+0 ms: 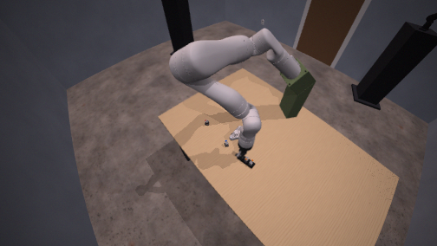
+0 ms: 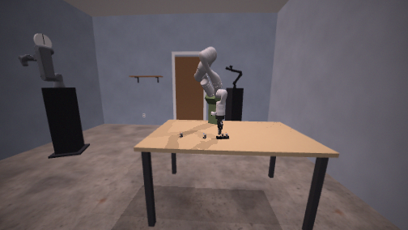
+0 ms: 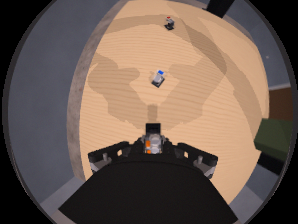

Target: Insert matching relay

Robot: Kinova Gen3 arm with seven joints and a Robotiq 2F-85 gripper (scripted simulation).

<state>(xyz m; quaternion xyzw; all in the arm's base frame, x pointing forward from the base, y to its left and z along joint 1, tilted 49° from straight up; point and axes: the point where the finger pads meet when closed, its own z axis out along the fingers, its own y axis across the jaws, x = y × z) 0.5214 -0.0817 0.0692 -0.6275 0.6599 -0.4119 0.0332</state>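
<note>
My gripper is now 6 cm above the rack, 3 cm to the right of it and 1 cm short of it.
</note>
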